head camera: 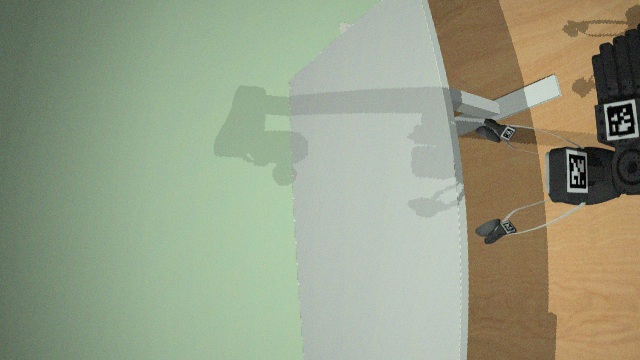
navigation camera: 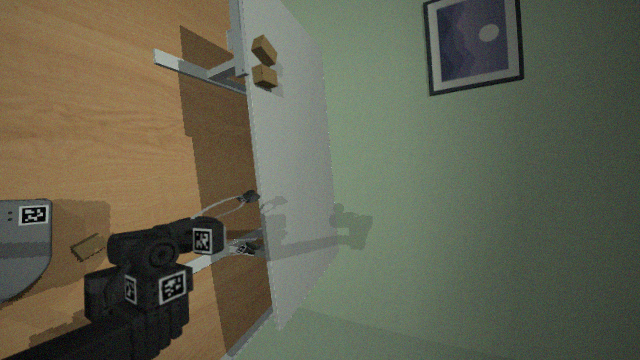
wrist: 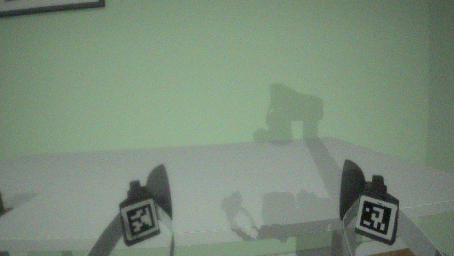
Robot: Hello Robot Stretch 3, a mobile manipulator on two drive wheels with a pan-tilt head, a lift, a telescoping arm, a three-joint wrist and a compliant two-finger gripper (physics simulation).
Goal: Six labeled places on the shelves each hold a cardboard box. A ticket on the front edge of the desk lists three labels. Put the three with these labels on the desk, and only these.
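Places are measured from the robot's base along level axes (x ahead, y left, z up), in metres.
Pixels of known places: gripper, fingertip midpoint: (head camera: 480, 181) (navigation camera: 257, 220) (wrist: 253, 183).
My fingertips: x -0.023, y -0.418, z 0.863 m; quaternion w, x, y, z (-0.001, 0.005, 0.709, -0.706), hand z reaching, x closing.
For each thing: its top centre in the pictures, then the offset to it from my fingertips. Level surfaces: height alone.
- desk, its level: dz -0.142 m
- cardboard box, middle of its top: (navigation camera: 91, 246) dx -0.133, dy +0.126, dz -0.812 m
- small whitish thing, middle of its top: (head camera: 339, 27) dx -0.742, dy -1.101, dz -0.405 m
My gripper (head camera: 492, 180) (navigation camera: 247, 222) (wrist: 253, 183) is open, with no box between its widely spread fingers. Its fingertips are near the desk's front edge, on the floor side of it in the head view. Two cardboard boxes (navigation camera: 264, 50) (navigation camera: 265, 76) sit close together on the desk (head camera: 375, 250) (navigation camera: 295, 150) (wrist: 75, 200), towards its far end in the navigation view. Another cardboard box (navigation camera: 89, 247) lies on the floor between the robot's base and the wrist, in shadow. No box label is readable. The ticket and the shelves do not show.
The robot's grey base (navigation camera: 25, 260) is at the left of the navigation view. Desk legs with long feet (head camera: 542, 92) (navigation camera: 167, 59) stand under the desk. A green wall rises behind it, with a framed picture (navigation camera: 472, 42). A small whitish thing (head camera: 345, 26) shows by the desk's back edge.
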